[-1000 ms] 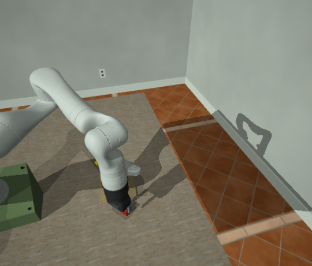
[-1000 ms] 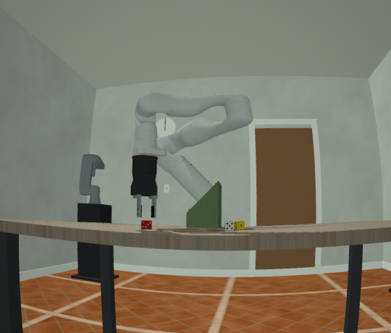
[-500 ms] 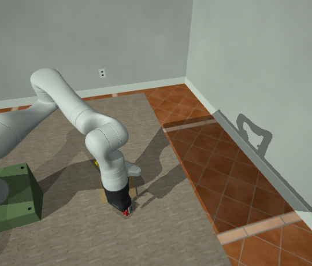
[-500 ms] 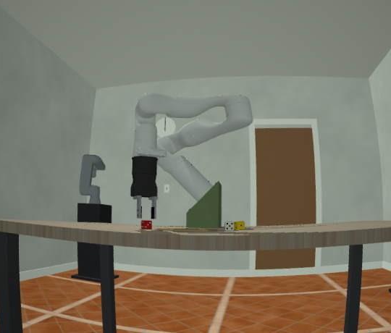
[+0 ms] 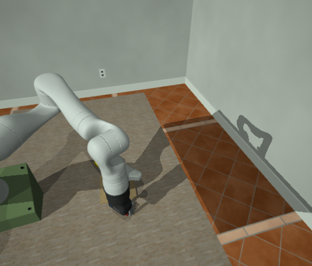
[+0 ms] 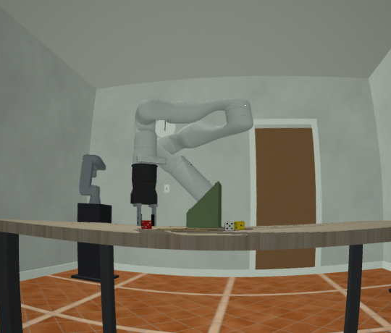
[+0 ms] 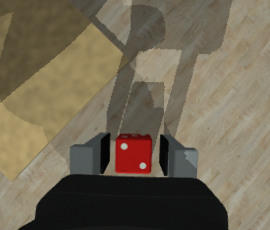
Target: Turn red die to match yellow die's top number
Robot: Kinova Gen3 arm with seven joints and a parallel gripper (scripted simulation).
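My hand is 10 mm above the red die. The rest, counted from my hand: tan mat (120 mm to the left, 20 mm below, 20 mm behind); white die (240 mm to the left, 20 mm behind, 10 mm below); yellow die (260 mm to the left, 90 mm behind, 10 mm below).
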